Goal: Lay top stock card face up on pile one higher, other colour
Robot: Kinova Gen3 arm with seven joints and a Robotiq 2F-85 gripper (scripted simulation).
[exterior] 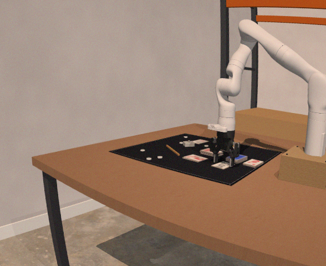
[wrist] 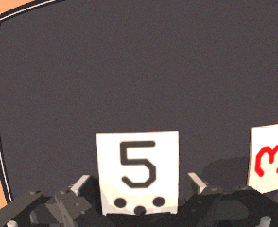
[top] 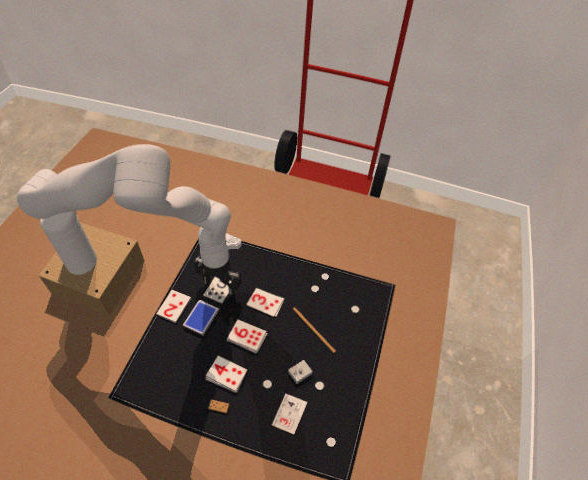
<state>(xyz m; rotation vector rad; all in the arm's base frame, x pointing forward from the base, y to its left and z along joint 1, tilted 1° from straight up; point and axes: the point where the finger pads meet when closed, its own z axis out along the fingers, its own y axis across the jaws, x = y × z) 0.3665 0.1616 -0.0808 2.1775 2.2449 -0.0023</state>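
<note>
Now: the black mat 19 cm ahead of my hand, 9 cm to the right of it and 3 cm below it. From my hand the other things lie so: small grey block: 32 cm ahead, 13 cm to the right; then wooden stick: 31 cm ahead, 1 cm below; then printed reference card: 35 cm ahead, 25 cm to the right, 1 cm below.
</note>
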